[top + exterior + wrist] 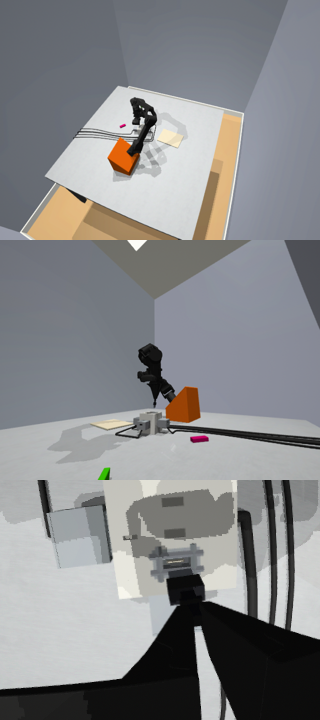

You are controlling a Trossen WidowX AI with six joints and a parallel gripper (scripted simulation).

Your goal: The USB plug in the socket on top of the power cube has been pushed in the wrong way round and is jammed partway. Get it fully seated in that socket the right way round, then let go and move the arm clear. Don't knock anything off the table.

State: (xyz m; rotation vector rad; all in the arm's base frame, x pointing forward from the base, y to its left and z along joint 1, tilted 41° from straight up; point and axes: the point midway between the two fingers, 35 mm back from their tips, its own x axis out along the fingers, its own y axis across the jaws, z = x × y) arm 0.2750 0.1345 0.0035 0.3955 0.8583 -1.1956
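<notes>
Right now the black USB plug is 20 mm below my gripper tip. Round my gripper tip: magenta block (20 mm behind, 190 mm to the left, 130 mm below); then beige pad (60 mm ahead, 300 mm to the right, 130 mm below); then grey socket frame (70 mm below).
</notes>
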